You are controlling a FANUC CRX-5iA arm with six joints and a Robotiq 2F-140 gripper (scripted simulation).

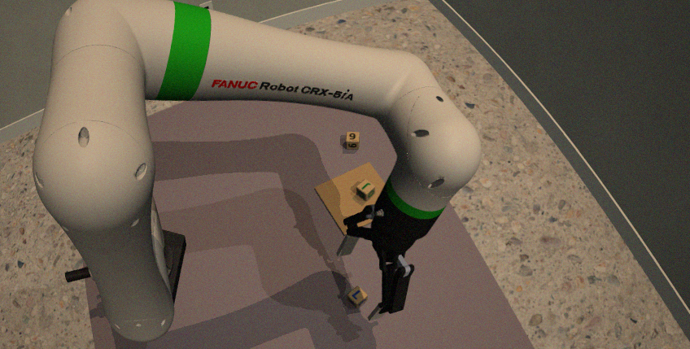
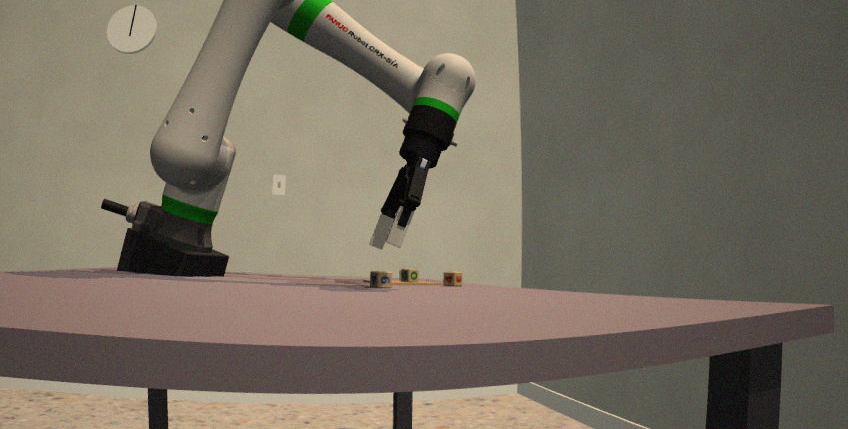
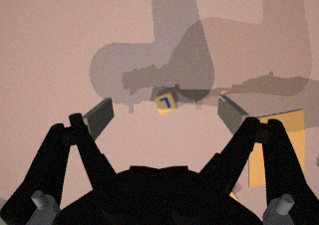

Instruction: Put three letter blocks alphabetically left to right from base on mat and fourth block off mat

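Now: the red-lettered block 18 cm ahead of my hand, 10 cm to the left of it and 7 cm below it. The rest, counted from my hand: tan mat (22 cm to the left, 11 cm ahead, 8 cm below); blue-marked block (7 cm below, 1 cm behind); green-lettered block (22 cm to the left, 13 cm ahead, 7 cm below).
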